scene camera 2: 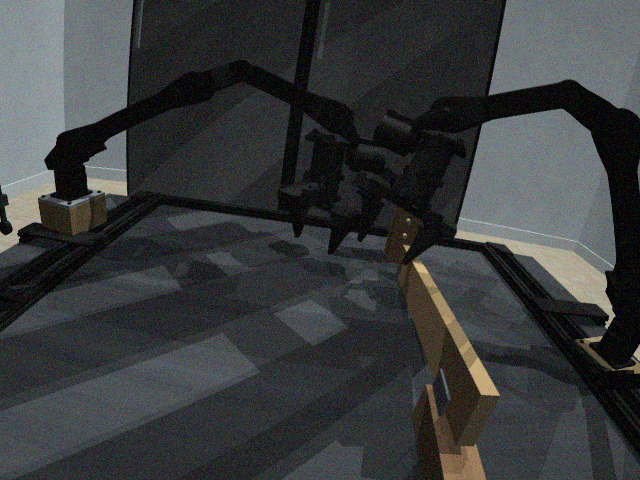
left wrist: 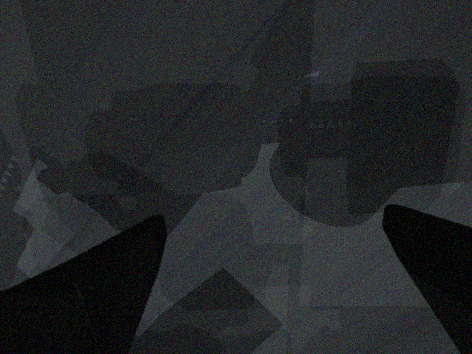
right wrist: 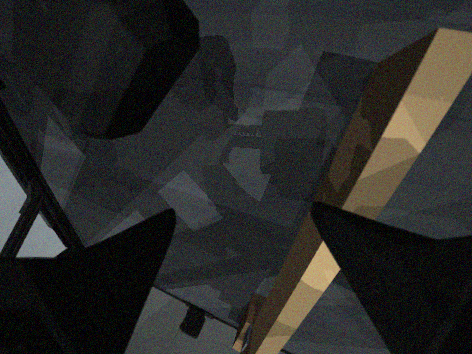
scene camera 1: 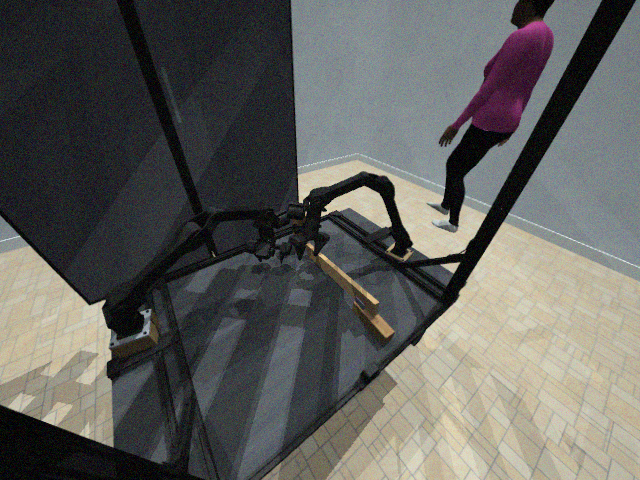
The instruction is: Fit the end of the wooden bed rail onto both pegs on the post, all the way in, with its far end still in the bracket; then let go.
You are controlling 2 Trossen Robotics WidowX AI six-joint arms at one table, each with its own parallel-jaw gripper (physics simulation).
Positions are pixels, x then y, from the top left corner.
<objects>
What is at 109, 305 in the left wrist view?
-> My left gripper.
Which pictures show my right gripper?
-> Scene camera 2, the right wrist view and scene camera 1 only.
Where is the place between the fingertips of my left gripper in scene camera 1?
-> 271, 262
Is my left gripper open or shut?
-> Open.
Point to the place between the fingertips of my left gripper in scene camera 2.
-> At 313, 245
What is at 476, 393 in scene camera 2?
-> A wooden bed rail.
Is my right gripper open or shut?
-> Open.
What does my left gripper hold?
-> Nothing.
</objects>
